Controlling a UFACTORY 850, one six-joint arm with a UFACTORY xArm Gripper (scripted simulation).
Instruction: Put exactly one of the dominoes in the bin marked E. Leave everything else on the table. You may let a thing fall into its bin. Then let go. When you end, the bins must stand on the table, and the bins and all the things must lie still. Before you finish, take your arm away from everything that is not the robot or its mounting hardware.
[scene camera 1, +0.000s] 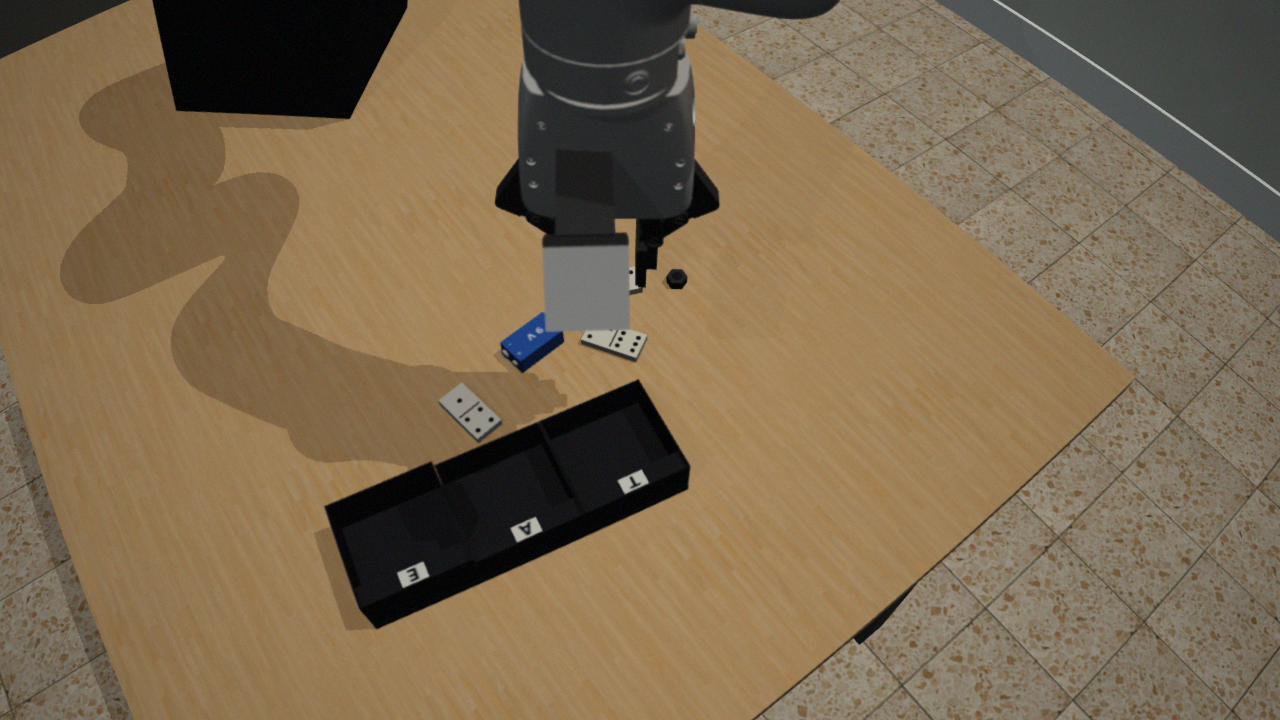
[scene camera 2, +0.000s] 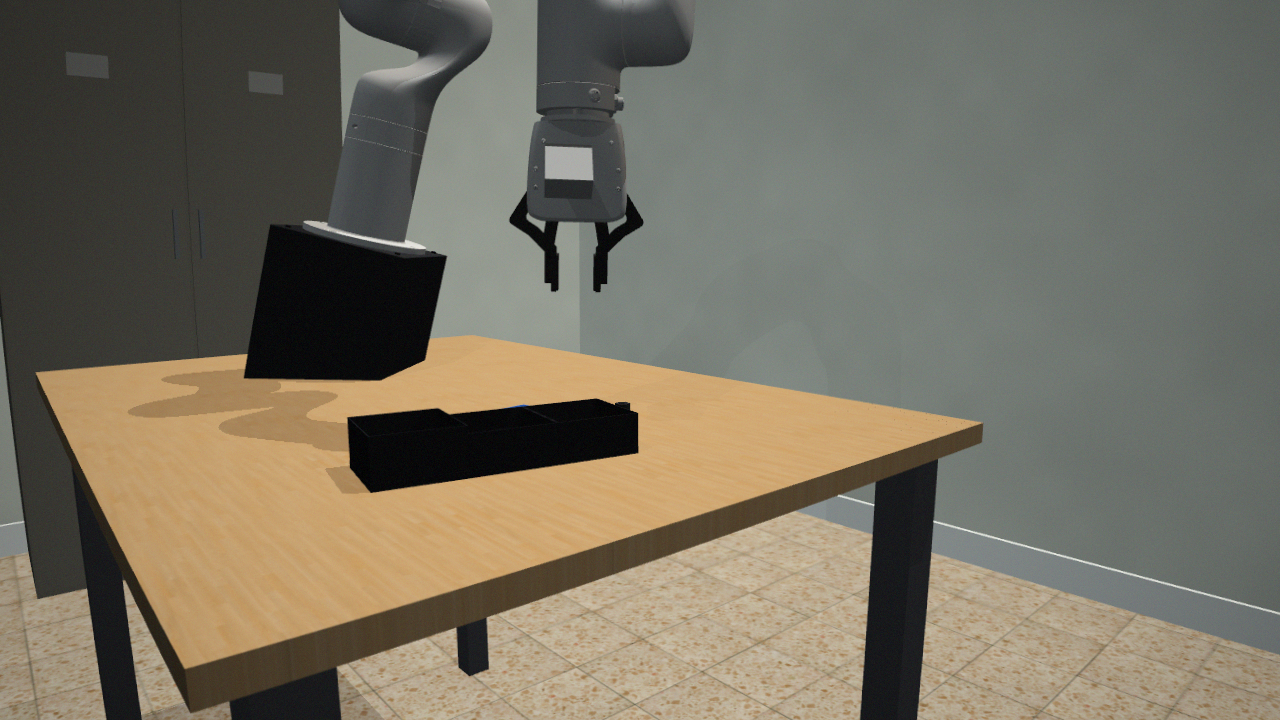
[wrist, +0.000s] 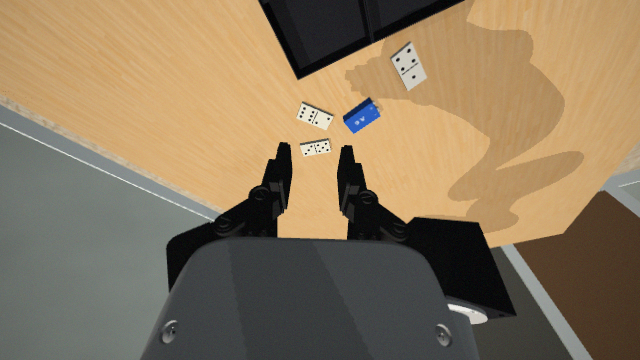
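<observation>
Gripper visible in scene camera 1, in scene camera 2 (575, 291), in the wrist view. Gripper, same spot: (wrist: 258, 213) and (scene camera 1: 651, 229).
</observation>
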